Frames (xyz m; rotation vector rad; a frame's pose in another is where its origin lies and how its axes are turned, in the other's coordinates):
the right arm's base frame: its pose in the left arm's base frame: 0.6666 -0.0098 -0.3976 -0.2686 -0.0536 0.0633
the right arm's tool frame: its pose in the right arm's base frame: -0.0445 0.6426 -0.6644 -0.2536 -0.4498 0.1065
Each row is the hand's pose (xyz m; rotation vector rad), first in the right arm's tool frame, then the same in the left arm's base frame.
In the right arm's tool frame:
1: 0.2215 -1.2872 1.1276 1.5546 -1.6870 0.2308
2: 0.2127 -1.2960 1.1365 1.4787 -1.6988 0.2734
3: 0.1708 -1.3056 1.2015 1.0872 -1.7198 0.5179
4: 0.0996 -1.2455 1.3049 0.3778 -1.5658 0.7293
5: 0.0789 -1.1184 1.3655 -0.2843 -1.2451 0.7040
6: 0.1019 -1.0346 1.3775 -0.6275 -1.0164 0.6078
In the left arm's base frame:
1: 0.3531 -0.1359 0.3961 1.3522 -1.6296 1.1473
2: 0.3418 -0.1426 0.4038 1.2688 -1.6558 1.1822
3: 0.2737 -0.1378 0.4415 0.8188 -1.7390 1.3759
4: 0.1552 -0.0672 0.4607 -0.0148 -1.7333 1.4368
5: 0.0963 0.0593 0.4331 -0.7820 -1.5682 1.1912
6: 0.1030 0.1432 0.4082 -1.1593 -1.4212 0.9472

